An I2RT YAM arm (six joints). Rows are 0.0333 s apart.
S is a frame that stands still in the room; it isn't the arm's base.
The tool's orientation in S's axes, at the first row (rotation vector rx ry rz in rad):
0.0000, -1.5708, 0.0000
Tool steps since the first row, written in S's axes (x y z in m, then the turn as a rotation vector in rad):
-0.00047, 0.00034, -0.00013, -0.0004, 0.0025, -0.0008
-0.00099, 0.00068, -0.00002, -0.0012, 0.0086, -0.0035
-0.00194, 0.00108, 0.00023, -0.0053, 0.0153, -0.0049
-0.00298, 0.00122, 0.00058, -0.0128, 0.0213, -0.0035
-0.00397, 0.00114, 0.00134, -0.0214, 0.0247, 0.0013
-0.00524, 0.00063, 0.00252, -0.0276, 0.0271, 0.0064
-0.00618, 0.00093, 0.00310, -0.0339, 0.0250, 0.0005
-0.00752, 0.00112, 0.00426, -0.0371, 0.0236, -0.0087
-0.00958, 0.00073, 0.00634, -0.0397, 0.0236, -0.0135
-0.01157, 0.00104, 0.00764, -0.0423, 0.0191, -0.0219
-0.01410, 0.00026, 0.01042, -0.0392, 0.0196, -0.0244
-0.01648, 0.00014, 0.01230, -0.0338, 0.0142, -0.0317
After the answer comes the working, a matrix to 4 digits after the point.
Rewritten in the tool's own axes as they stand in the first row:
-0.00013, 0.00034, 0.00047, -0.0008, 0.0025, 0.0004
-0.00002, 0.00068, 0.00099, -0.0035, 0.0086, 0.0012
0.00023, 0.00108, 0.00194, -0.0049, 0.0153, 0.0053
0.00058, 0.00122, 0.00298, -0.0035, 0.0213, 0.0128
0.00134, 0.00114, 0.00397, 0.0013, 0.0247, 0.0214
0.00252, 0.00063, 0.00524, 0.0064, 0.0271, 0.0276
0.00310, 0.00093, 0.00618, 0.0005, 0.0250, 0.0339
0.00426, 0.00112, 0.00752, -0.0087, 0.0236, 0.0371
0.00634, 0.00073, 0.00958, -0.0135, 0.0236, 0.0397
0.00764, 0.00104, 0.01157, -0.0219, 0.0191, 0.0423
0.01042, 0.00026, 0.01410, -0.0244, 0.0196, 0.0392
0.01230, 0.00014, 0.01648, -0.0317, 0.0142, 0.0338

The tool's axes in the first row as the columns of a matrix, in S's axes (rounded; the answer above uses it unrounded):
0.0000, 0.0000, -1.0000
0.0000, 1.0000, 0.0000
1.0000, 0.0000, 0.0000

